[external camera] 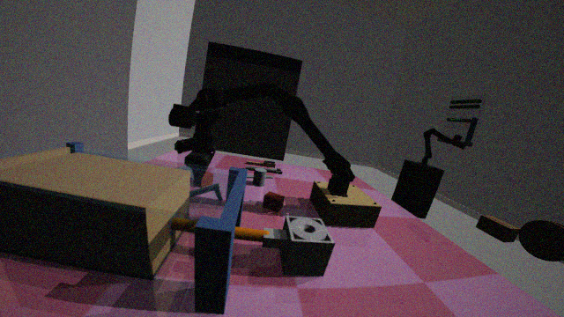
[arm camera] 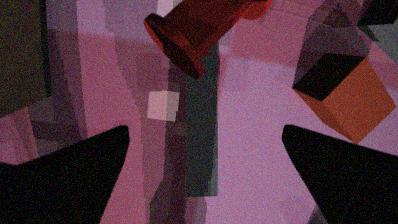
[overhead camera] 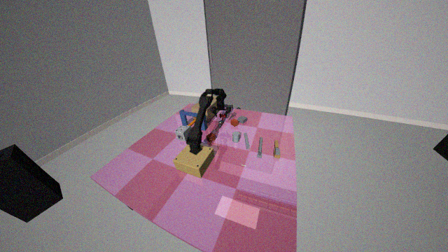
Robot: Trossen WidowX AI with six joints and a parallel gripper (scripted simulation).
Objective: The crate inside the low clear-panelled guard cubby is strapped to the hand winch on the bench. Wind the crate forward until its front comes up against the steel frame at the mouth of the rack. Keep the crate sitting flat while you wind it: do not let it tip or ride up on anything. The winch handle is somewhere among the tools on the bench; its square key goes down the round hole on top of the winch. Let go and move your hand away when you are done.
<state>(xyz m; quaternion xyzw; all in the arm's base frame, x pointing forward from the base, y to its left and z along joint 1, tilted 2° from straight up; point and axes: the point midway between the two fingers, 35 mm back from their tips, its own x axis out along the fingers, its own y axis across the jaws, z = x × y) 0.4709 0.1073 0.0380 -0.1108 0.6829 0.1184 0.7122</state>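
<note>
Now: gripper tip 4 cm above the red-knobbed winch handle and 1 cm short of it. Also, from my gripper tip: grey block (15 cm to the right, 14 cm ahead, 6 cm below); then blue steel frame (20 cm to the left, 18 cm behind, 3 cm above); then red knob (5 cm ahead, 3 cm below, 2 cm to the left).
</note>
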